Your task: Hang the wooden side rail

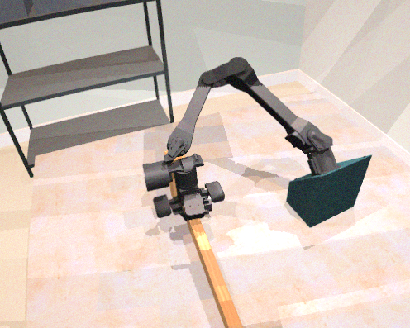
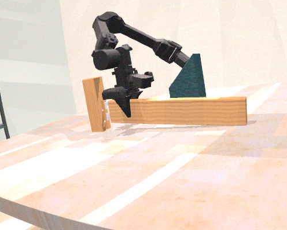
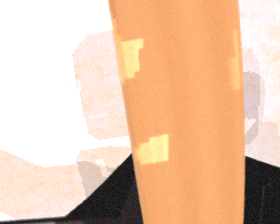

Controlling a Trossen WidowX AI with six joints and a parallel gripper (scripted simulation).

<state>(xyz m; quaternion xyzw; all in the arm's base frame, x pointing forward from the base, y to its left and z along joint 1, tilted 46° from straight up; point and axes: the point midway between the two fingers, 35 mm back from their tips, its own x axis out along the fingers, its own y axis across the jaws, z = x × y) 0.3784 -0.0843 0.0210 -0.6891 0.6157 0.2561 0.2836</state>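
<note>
The headboard post lies 13 cm to the right of my gripper tip and 4 cm above it.
</note>
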